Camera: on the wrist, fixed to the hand. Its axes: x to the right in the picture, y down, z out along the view.
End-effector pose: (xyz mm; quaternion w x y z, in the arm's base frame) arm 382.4 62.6 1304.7 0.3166 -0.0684 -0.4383 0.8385
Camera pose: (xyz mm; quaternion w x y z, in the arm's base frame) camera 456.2 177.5 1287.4 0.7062 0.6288 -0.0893 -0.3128
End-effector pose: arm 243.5 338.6 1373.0 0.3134 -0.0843 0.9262 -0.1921
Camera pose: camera 167.8 309.8 1484.3 0.0108 -0.9295 -0.1986 -0.3106
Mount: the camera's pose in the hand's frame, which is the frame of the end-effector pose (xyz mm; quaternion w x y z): 6.7 -69.0 -118.9 0.0426 -0.0354 0.2246 0.9729
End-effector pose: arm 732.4 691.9 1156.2 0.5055 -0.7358 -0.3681 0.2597
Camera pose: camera 806.8 646.6 1262.7 0.1745 0.4657 -0.8046 -0.3246
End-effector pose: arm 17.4 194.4 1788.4 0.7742 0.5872 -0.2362 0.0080
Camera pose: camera 85.7 279.8 1704.8 0.0990 -0.2340 -0.4077 0.8770
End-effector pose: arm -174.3 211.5 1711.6 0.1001 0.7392 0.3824 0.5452
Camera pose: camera -310.0 231.5 1723.3 0.5859 -0.2775 0.6997 -0.3002
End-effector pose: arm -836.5 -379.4 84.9 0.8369 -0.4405 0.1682 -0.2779
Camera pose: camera -915.7 -491.6 76.0 0.2526 0.1777 0.6335 0.7094
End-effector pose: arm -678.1 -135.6 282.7 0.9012 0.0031 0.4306 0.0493
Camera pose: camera -760.3 -208.0 199.4 0.1062 -0.3761 -0.2160 -0.8948
